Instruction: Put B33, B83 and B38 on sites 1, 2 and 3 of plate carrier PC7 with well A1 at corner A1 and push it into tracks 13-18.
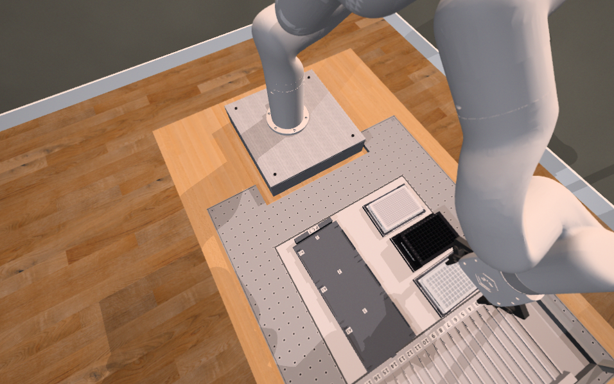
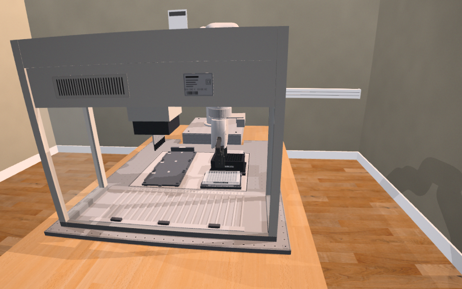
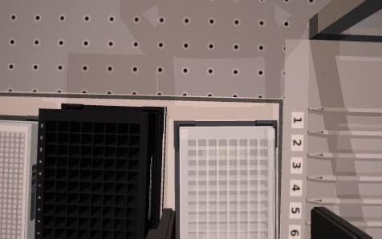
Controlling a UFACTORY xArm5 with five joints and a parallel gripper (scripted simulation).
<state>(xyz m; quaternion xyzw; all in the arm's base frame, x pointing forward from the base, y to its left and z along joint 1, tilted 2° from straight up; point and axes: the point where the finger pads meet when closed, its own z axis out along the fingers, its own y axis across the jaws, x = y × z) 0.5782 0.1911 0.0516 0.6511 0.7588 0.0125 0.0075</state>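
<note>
The plate nest S3 lies 8 cm below my hand. Round my hand: plate carrier PC7 (8 cm behind, 23 cm to the right, 7 cm below); black deep-well block B83 (11 cm behind, 6 cm below); plate nest S2 (11 cm behind, 8 cm below).
</note>
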